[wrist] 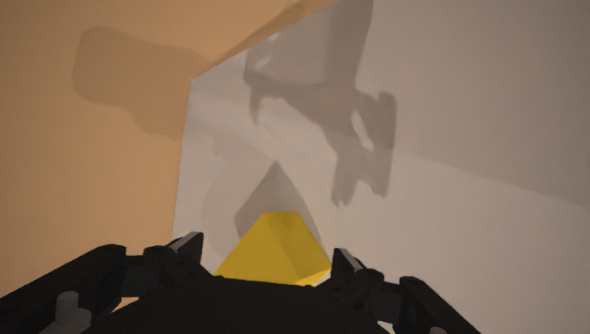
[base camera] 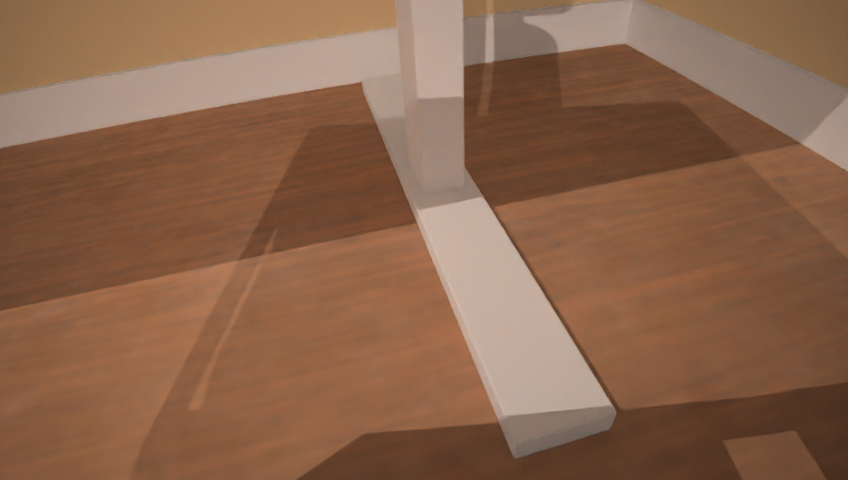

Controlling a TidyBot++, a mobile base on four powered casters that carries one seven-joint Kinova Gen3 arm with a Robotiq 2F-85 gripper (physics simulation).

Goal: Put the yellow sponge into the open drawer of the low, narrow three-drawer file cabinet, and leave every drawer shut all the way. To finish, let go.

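Places are measured from the arm's base along level axes (x up, y ahead, z left), in millimetres.
Pixels of known places: gripper, between the fingertips: [wrist: 268, 255].
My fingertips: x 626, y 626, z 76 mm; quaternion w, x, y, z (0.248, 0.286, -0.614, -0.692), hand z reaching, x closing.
Observation:
Behind a point stands the place of what it marks.
The yellow sponge [wrist: 280, 247] @[x 599, y 641, z 81 mm] shows in the wrist view at the bottom centre, a wedge-like shape on a pale grey-white surface [wrist: 475, 225] @[x 554, y 529, z 26 mm]. Its lower part is hidden behind the dark gripper body. My gripper [wrist: 268, 255] @[x 626, y 626, z 76 mm] is open, with one fingertip to the left of the sponge and one to the right, and a gap beside each. The file cabinet and its drawers do not show in either view.
In the base view a white post [base camera: 437, 136] @[x -297, y 562, z -32 mm] stands on a long white foot [base camera: 511, 297] on the wooden floor [base camera: 297, 356] @[x -396, y 361, z 115 mm]. White baseboards [base camera: 238, 74] @[x -345, y 942, z 296 mm] meet at a corner at the back right. Shadows of the arm and gripper fall across the pale surface in the wrist view.

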